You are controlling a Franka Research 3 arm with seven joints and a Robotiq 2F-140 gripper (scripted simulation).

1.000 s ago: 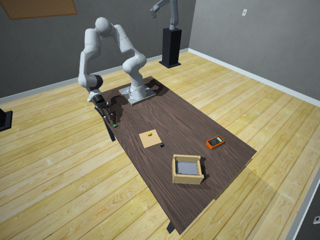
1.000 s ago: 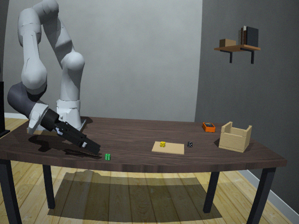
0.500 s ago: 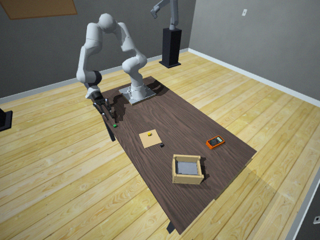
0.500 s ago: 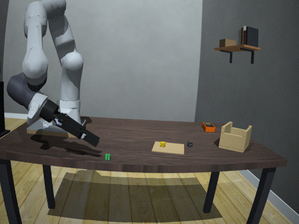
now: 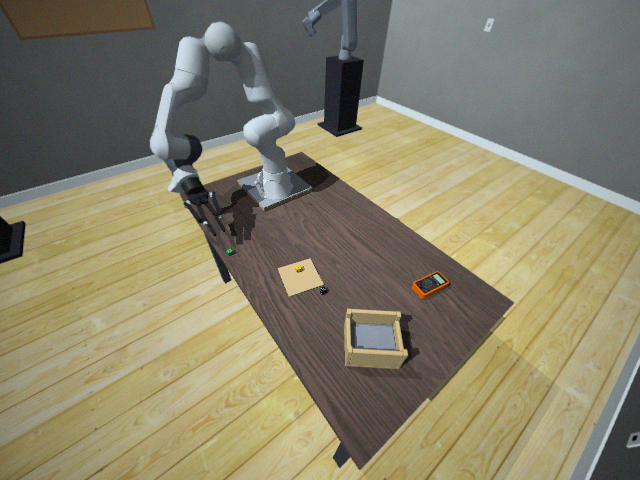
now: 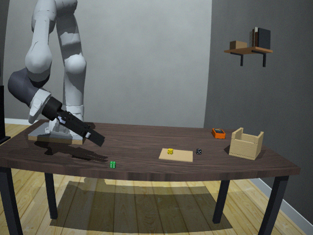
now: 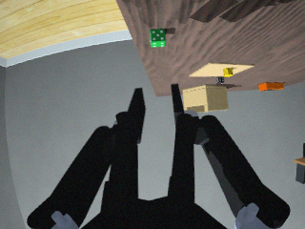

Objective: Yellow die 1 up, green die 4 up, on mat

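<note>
Now: hand 10 cm above the green die, 6 cm short of it and 1 cm to the right of it. From my hand the other things lie so: yellow die: 30 cm ahead, 20 cm to the left, 10 cm below; black die: 43 cm ahead, 22 cm to the left, 10 cm below; tan mat: 33 cm ahead, 19 cm to the left, 11 cm below.
</note>
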